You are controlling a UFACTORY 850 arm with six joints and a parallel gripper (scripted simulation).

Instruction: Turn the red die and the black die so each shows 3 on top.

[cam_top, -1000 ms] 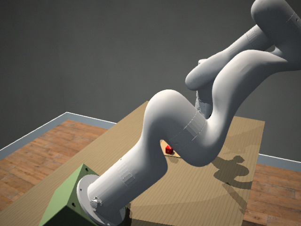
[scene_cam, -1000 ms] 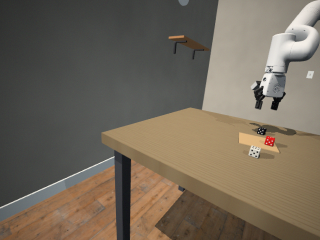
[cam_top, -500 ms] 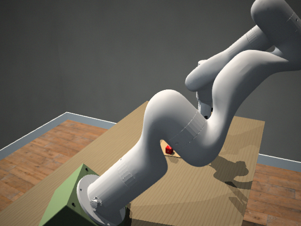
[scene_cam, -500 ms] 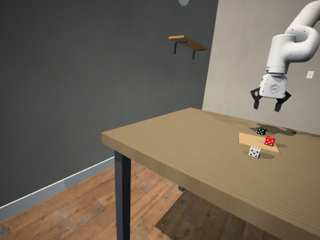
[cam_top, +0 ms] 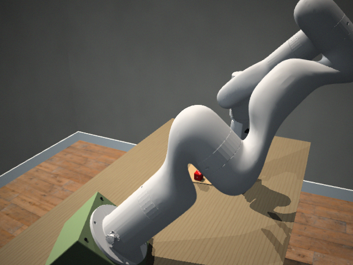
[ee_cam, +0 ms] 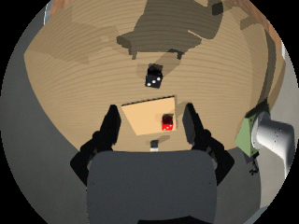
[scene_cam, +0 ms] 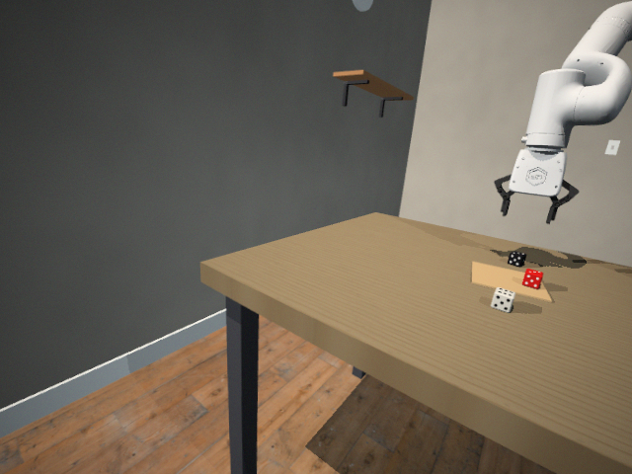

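Right now the black die is 110 mm below my hand and 10 mm behind it. Also, from my hand: red die: 150 mm to the left, 110 mm below, 30 mm behind; tan mat: 140 mm to the left, 120 mm below, 10 mm ahead; white die: 290 mm to the left, 110 mm below, 20 mm ahead.
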